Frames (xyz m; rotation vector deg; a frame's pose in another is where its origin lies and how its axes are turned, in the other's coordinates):
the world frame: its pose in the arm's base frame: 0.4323 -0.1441 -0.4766 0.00 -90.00 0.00
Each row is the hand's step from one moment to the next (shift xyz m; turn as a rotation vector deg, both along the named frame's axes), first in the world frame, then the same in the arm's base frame.
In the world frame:
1: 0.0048 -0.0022 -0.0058 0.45 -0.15 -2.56
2: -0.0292 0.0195 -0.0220 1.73 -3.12 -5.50
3: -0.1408 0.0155 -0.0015 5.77 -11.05 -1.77
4: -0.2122 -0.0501 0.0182 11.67 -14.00 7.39
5: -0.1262 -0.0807 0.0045 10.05 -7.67 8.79
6: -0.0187 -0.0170 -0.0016 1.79 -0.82 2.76
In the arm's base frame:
1: 0.0058 -0.0022 0.0048 2.56 -0.15 0.45
2: 0.0220 0.0195 -0.0292 5.50 -3.12 1.73
3: 0.0015 0.0155 -0.1408 1.77 -11.05 5.77
4: -0.0182 -0.0501 -0.2122 -7.39 -14.00 11.67
5: -0.0045 -0.0807 -0.1262 -8.79 -7.67 10.05
6: 0.0016 -0.0170 -0.0187 -2.76 -0.82 1.79

